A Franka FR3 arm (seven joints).
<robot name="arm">
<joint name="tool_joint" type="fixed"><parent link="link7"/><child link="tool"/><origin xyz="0 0 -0.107" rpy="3.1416 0 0"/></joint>
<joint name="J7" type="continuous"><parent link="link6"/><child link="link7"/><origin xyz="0.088 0 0"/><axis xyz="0 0 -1"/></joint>
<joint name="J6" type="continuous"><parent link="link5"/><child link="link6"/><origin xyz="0 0 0"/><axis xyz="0 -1 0"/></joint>
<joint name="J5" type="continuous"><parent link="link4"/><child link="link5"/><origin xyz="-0.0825 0 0.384"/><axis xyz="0 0 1"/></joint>
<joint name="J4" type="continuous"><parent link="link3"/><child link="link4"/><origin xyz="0.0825 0 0"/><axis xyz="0 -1 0"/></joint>
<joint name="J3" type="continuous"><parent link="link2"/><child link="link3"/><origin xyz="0 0 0.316"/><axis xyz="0 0 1"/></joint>
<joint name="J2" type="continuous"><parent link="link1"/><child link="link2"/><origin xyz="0 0 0"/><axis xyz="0 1 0"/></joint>
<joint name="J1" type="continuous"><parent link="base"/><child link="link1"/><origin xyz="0 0 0.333"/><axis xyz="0 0 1"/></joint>
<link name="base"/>
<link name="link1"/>
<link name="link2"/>
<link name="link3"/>
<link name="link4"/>
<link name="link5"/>
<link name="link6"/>
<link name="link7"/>
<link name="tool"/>
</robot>
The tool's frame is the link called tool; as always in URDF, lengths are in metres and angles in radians. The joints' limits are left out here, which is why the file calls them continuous.
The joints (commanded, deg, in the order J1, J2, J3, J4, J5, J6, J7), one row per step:
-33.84, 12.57, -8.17, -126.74, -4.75, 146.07, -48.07
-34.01, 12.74, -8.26, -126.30, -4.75, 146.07, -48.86
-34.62, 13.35, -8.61, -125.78, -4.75, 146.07, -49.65
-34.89, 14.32, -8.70, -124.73, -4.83, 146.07, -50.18
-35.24, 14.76, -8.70, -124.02, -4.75, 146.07, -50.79
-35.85, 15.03, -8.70, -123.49, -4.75, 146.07, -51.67
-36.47, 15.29, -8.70, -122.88, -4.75, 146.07, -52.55
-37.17, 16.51, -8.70, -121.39, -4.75, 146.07, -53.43
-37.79, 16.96, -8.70, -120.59, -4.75, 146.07, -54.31
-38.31, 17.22, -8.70, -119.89, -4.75, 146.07, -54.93
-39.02, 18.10, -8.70, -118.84, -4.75, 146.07, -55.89
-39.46, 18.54, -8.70, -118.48, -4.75, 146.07, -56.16
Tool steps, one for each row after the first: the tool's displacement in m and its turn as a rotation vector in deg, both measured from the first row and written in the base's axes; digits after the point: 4 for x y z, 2 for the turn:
0.0002, -0.0035, 0.0016, -0.25, -0.06, 0.54
-0.0043, -0.0121, -0.0005, -0.35, 0.21, 0.39
-0.0027, -0.0182, -0.0024, -0.59, 0.37, 0.65
-0.0023, -0.0233, -0.0017, -0.81, 0.27, 0.87
-0.0045, -0.0296, -0.0005, -1.05, 0.25, 1.15
-0.0065, -0.0362, 0.0014, -1.36, 0.16, 1.42
-0.0060, -0.0464, 0.0000, -1.72, 0.23, 1.65
-0.0076, -0.0537, 0.0013, -2.06, 0.18, 1.93
-0.0088, -0.0599, 0.0038, -2.43, 0.02, 2.05
-0.0105, -0.0686, 0.0025, -2.69, 0.16, 2.33
-0.0127, -0.0729, 0.0006, -2.69, 0.31, 2.18

